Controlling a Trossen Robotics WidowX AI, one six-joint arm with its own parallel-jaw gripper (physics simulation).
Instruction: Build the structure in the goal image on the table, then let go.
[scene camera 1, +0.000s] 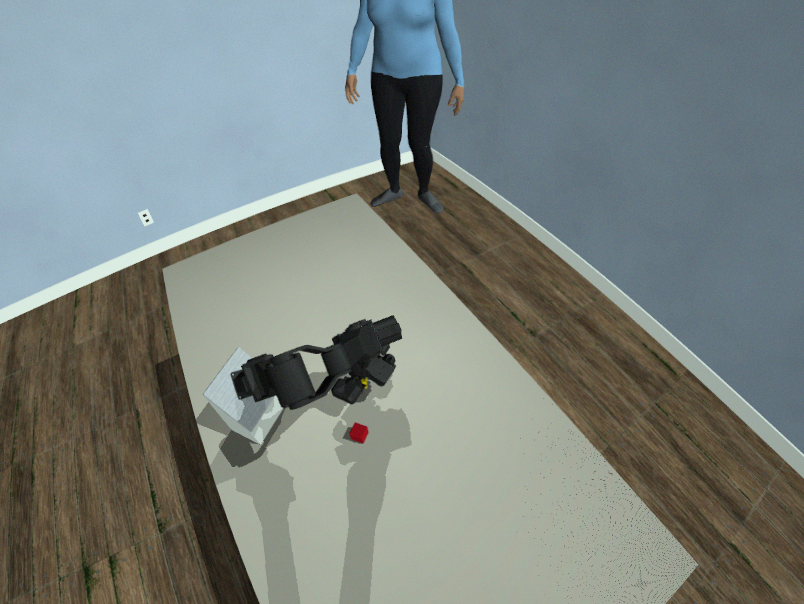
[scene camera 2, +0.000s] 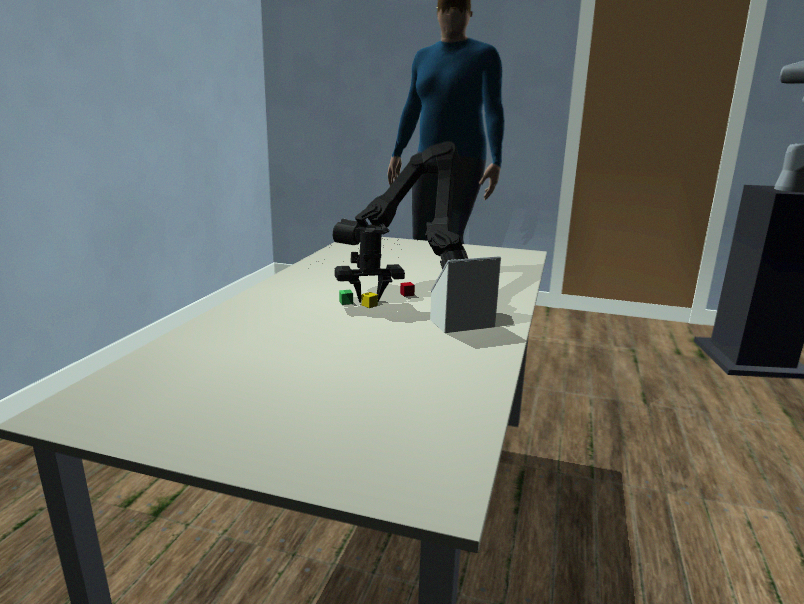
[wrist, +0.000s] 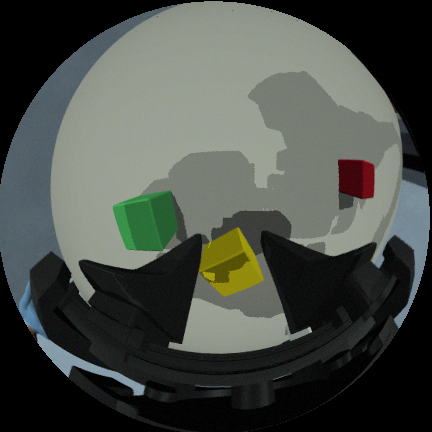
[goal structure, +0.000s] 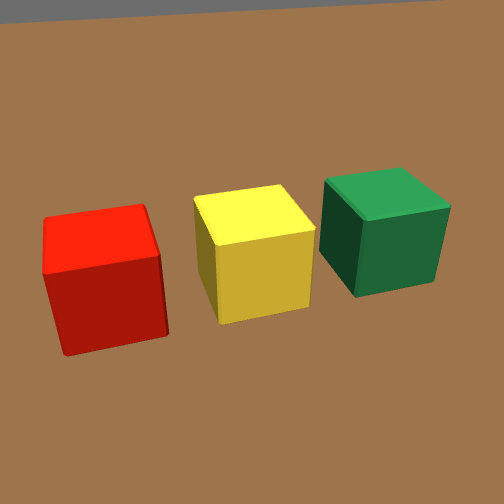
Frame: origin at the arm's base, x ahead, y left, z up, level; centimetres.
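Seen in the pictures: gripper, fingertip midpoint: (scene camera 1: 365, 384) (scene camera 2: 368, 301) (wrist: 231, 237); arm's base at its link origin: (scene camera 1: 246, 382) (scene camera 2: 459, 272).
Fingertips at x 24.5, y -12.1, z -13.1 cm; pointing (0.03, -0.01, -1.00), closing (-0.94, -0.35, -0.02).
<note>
Offsets run from my fingertips to a thing's middle. Level surfaces: height alone.
A yellow cube @[dx -0.5, dy +1.5, dz +1.1 cm] (scene camera 1: 365, 383) (scene camera 2: 369, 299) (wrist: 232, 264) stands on the table @[dz -0.5 cm] (scene camera 1: 272, 273) (scene camera 2: 272, 390) (wrist: 150, 100). My gripper (scene camera 2: 369, 299) (wrist: 231, 237) is open, pointing down, with the yellow cube in the gap between its fingers and not gripped. A green cube @[dx +6.4, dy +0.1, dz +1.1 cm] (scene camera 2: 345, 297) (wrist: 146, 222) stands on the table beside the yellow one, to the left in the wrist view; it does not show in scene camera 1. A red cube @[dx -10.1, dy -9.8, dz +1.1 cm] (scene camera 1: 358, 433) (scene camera 2: 407, 288) (wrist: 355, 178) stands farther off, to the right in the wrist view. The three cubes are apart.
A grey wedge-shaped block (scene camera 1: 241, 403) (scene camera 2: 473, 295) stands on the table by the arm's base. A person (scene camera 1: 406, 39) (scene camera 2: 458, 97) stands beyond the table. A dark pedestal (scene camera 2: 766, 279) stands on the floor at the right in scene camera 2.
</note>
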